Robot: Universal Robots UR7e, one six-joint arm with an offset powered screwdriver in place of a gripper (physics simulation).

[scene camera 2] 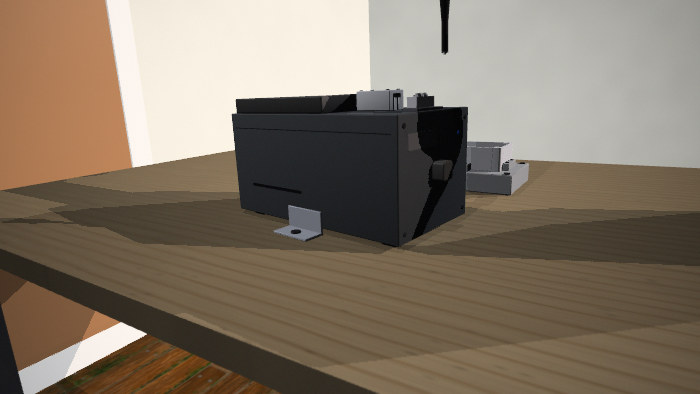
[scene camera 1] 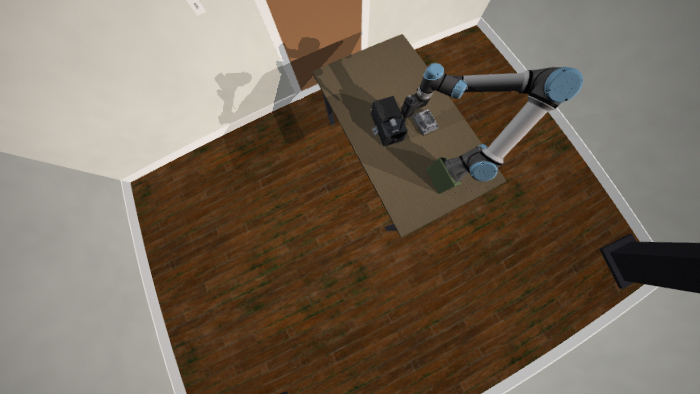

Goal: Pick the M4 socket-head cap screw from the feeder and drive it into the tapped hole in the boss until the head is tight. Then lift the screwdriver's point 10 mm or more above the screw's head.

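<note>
The black box-shaped screw feeder (scene camera 1: pixel 386 111) (scene camera 2: pixel 315 160) stands on the table, with small light metal blocks on its top. The light grey metal part (scene camera 1: pixel 425 122) (scene camera 2: pixel 489 183) lies beside it, partly hidden behind the feeder in scene camera 2. Its boss and tapped hole cannot be made out. My screwdriver (scene camera 1: pixel 403 117) (scene camera 2: pixel 444 51) points down, its thin black tip in the air above the level of the feeder's top, apart from feeder and part. No screw shows on the tip, so I take it as open. The M4 screw cannot be made out in either view.
The wooden table (scene camera 1: pixel 400 200) (scene camera 2: pixel 350 295) carries a green block (scene camera 1: pixel 441 176) under the arm's base. A small metal angle bracket (scene camera 2: pixel 306 220) sits at the feeder's side. The arm's links (scene camera 1: pixel 495 82) arch over the table's edge. A black post (scene camera 1: pixel 660 266) stands at the far right.
</note>
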